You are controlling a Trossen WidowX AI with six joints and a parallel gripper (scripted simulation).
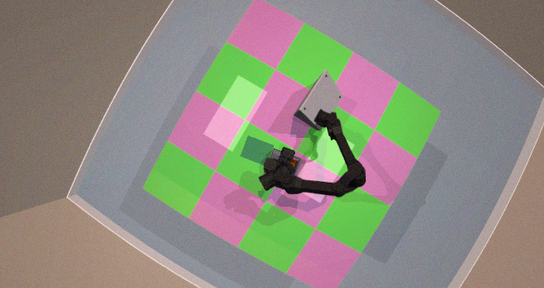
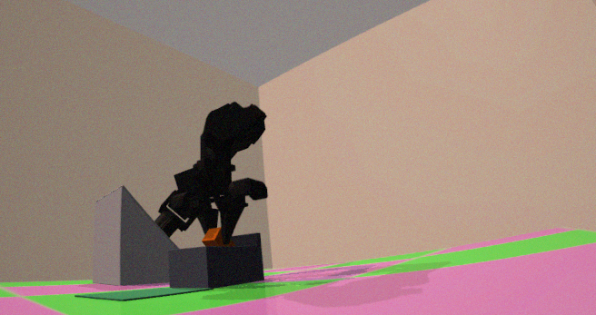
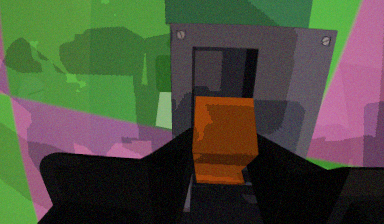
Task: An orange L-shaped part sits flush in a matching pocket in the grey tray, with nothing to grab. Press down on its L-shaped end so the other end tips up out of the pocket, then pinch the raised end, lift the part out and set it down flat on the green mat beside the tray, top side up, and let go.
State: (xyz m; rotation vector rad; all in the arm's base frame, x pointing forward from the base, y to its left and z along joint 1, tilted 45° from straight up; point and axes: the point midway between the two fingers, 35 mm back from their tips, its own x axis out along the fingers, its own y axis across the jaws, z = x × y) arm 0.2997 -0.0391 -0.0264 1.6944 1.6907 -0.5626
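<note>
Now: the green mat 140 mm to the right of my gripper tip, 80 mm below it and 10 mm ahead of it. Also, from my gripper tip: orange L-shaped part 30 mm to the left, 30 mm below, 20 mm behind.
</note>
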